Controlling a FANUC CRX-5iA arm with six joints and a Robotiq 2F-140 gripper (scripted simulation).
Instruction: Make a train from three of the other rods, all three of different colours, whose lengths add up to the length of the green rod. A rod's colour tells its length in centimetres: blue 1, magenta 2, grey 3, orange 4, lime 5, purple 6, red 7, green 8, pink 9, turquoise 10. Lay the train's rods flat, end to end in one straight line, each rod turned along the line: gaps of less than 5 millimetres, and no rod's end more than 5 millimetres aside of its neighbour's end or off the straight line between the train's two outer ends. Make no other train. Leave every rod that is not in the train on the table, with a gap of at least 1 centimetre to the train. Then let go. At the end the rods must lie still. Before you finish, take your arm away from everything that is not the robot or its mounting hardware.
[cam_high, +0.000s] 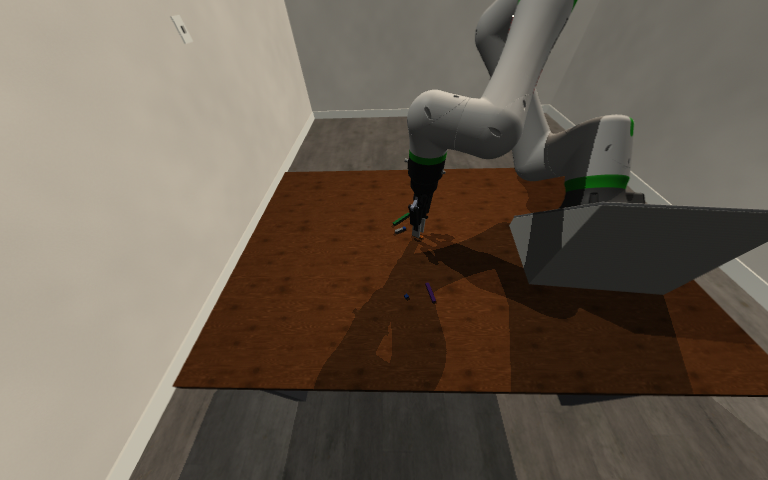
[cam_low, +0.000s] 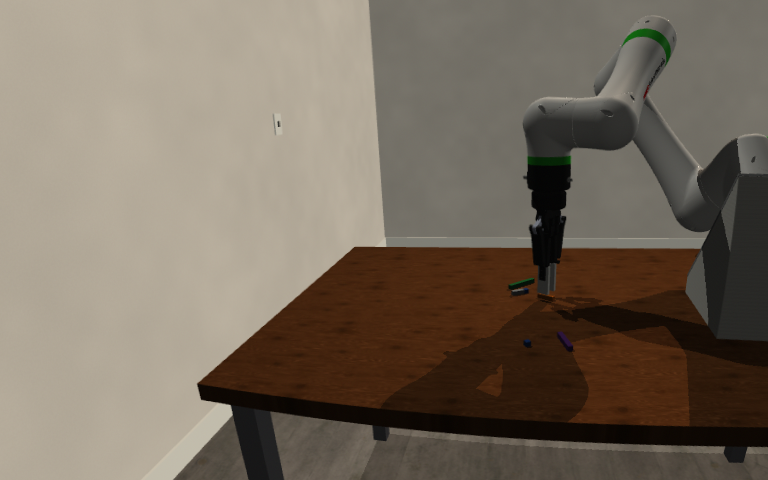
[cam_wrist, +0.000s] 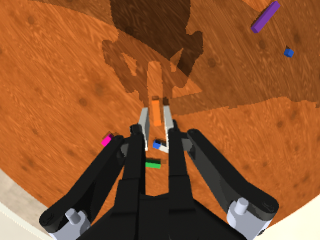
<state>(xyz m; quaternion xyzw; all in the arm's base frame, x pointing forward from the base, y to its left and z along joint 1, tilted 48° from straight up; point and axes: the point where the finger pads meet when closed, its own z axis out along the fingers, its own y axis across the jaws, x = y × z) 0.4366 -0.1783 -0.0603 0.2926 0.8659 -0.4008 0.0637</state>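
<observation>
The orange rod is 50 mm below my hand. Also, from my hand: green rod (90 mm to the right, 50 mm below, 50 mm ahead); magenta rod (100 mm to the right, 50 mm below, 10 mm behind); grey rod (60 mm ahead, 50 mm below, 30 mm to the right).
</observation>
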